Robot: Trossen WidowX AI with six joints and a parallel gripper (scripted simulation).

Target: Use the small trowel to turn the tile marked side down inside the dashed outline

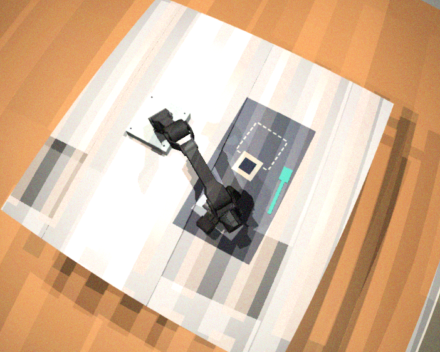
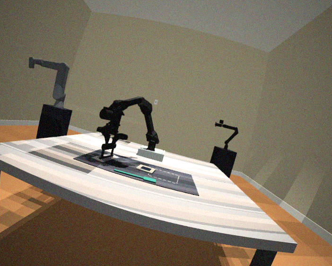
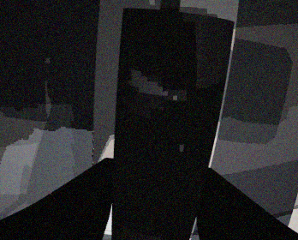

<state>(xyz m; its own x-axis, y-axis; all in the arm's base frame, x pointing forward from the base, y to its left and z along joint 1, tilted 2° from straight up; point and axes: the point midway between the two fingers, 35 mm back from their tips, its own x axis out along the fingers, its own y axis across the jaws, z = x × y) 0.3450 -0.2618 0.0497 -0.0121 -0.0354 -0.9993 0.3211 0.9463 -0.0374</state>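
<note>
Now: the black-handled tool 2 cm behind my gripper tip, 1 cm to the left of it and 3 cm below it. Also, from my gripper tip: cream tile: 4 cm ahead, 24 cm to the left, 6 cm below; then dark mat: 5 cm ahead, 21 cm to the left, 8 cm below; then teal trowel: 19 cm ahead, 21 cm to the left, 6 cm below.
</note>
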